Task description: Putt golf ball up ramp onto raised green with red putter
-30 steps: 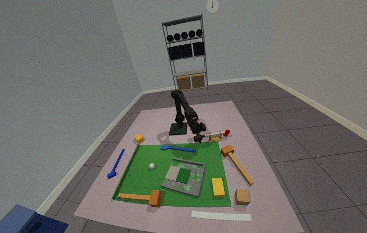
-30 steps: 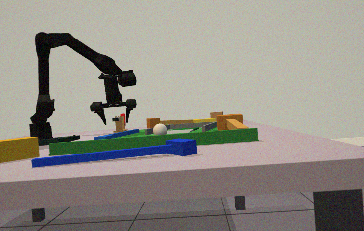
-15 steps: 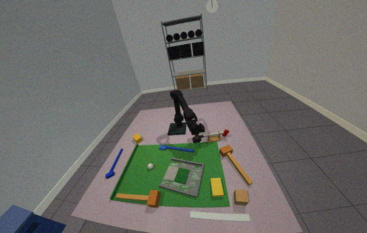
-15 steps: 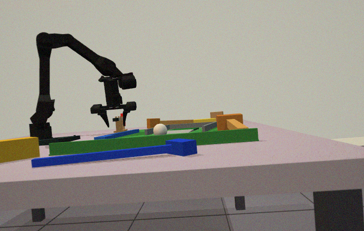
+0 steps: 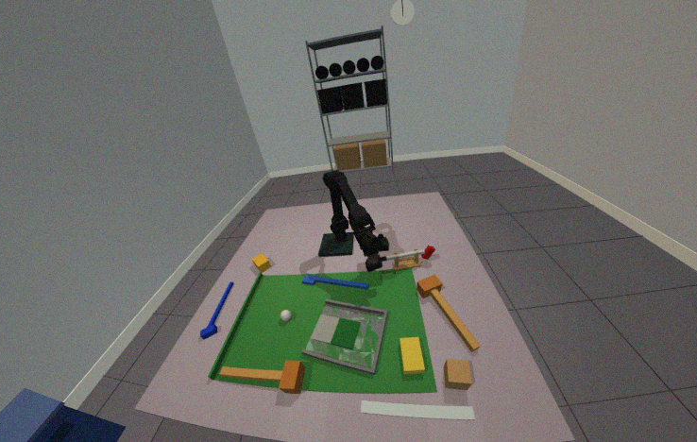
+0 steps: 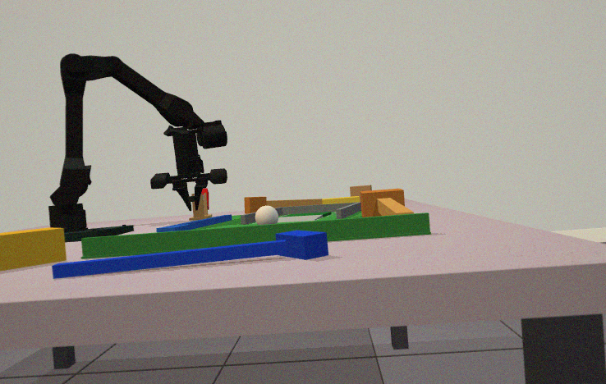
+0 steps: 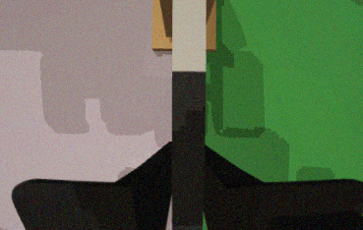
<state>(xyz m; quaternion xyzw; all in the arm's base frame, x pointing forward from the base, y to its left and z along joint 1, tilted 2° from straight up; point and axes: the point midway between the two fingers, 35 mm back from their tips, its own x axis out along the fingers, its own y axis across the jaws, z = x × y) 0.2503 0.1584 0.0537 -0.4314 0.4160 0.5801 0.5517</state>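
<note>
Right now the red putter is 10 mm behind my gripper tip, 120 mm to the left of it and 30 mm above it. Round my gripper tip: white golf ball: 210 mm ahead, 380 mm to the right, 10 mm below; then wooden stand: 10 mm behind, 130 mm to the left; then green mat: 230 mm ahead, 240 mm to the right, 30 mm below.
</note>
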